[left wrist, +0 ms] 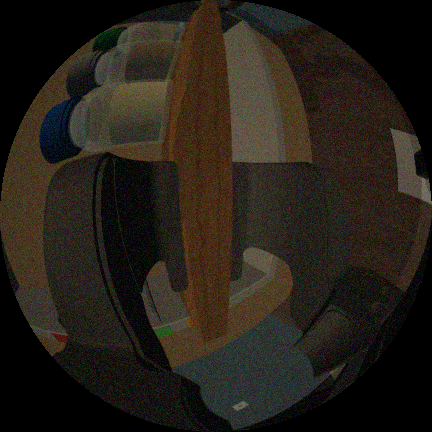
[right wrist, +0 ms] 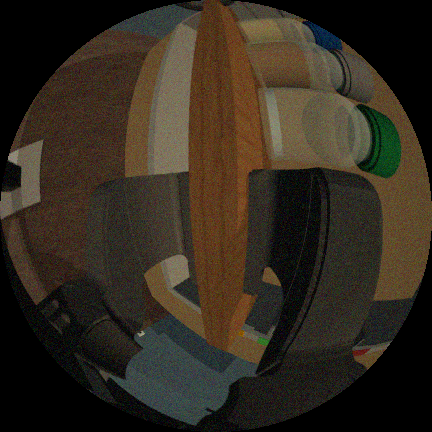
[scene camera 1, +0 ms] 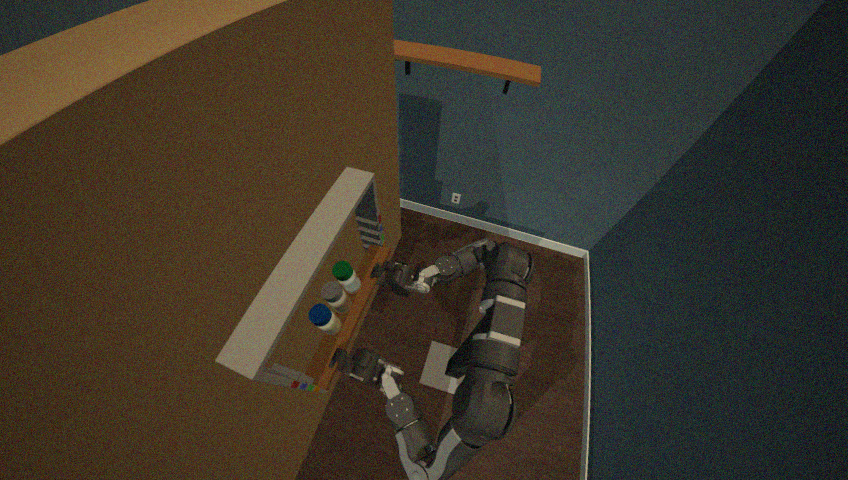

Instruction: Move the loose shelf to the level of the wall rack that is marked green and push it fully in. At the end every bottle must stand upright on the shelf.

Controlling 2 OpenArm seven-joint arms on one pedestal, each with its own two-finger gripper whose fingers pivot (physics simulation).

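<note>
The loose wooden shelf (scene camera 1: 361,309) (left wrist: 207,200) (right wrist: 217,200) is level, drawn partly out past the front edge of the white wall rack (scene camera 1: 291,279) (left wrist: 255,100) (right wrist: 172,110). Its end overlaps the orange mark, below the green mark (scene camera 1: 310,387) (left wrist: 163,331) (right wrist: 262,341). Upright on it stand a blue-capped bottle (scene camera 1: 324,320) (left wrist: 135,115), a grey-capped bottle (scene camera 1: 335,297) (right wrist: 285,65) and a green-capped bottle (scene camera 1: 346,278) (right wrist: 320,125). My left gripper (scene camera 1: 339,359) (left wrist: 207,282) is shut on the shelf's lower end in the scene view; my right gripper (scene camera 1: 379,268) (right wrist: 225,285) is shut on its upper end.
The rack hangs on a brown wall (scene camera 1: 238,148), with side slots marked red, blue, green and orange. The rack's white bottom panel lies below the shelf. A wooden beam (scene camera 1: 470,59) juts along the blue wall. The robot's pale base plate (scene camera 1: 437,365) rests on the dark floor (scene camera 1: 392,333).
</note>
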